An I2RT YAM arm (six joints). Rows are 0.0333 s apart.
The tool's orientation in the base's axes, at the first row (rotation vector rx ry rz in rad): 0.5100, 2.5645, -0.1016
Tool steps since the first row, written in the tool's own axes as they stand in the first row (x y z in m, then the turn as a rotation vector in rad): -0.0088, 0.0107, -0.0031, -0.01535, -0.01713, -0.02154; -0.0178, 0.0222, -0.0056, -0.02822, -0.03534, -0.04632; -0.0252, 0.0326, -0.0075, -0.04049, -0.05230, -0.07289; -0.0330, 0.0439, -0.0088, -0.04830, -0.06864, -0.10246; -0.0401, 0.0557, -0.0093, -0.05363, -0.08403, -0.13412; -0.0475, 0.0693, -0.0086, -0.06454, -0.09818, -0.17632; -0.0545, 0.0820, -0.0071, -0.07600, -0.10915, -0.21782; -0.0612, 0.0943, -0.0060, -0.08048, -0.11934, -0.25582; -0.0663, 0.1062, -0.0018, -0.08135, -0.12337, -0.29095
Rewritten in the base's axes. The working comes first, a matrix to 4 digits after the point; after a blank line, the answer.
The tool's axes in the first row as the columns of a matrix, in the base's axes (used below as rounded here):
-0.7945, 0.3758, 0.4770
0.3369, 0.9263, -0.1687
-0.5052, 0.0267, -0.8626

0.0095, 0.0075, 0.0074, -0.00452, -0.01741, 0.02588; 0.0198, 0.0155, 0.0144, -0.01295, -0.03443, 0.05327; 0.0287, 0.0230, 0.0201, -0.02225, -0.04979, 0.08193; 0.0385, 0.0310, 0.0254, -0.03629, -0.06257, 0.11095; 0.0484, 0.0397, 0.0298, -0.05294, -0.07328, 0.14054; 0.0597, 0.0496, 0.0333, -0.06972, -0.08294, 0.18208; 0.0707, 0.0588, 0.0358, -0.08454, -0.08996, 0.22337; 0.0812, 0.0677, 0.0386, -0.10293, -0.09450, 0.25814; 0.0917, 0.0763, 0.0379, -0.12051, -0.09260, 0.28878
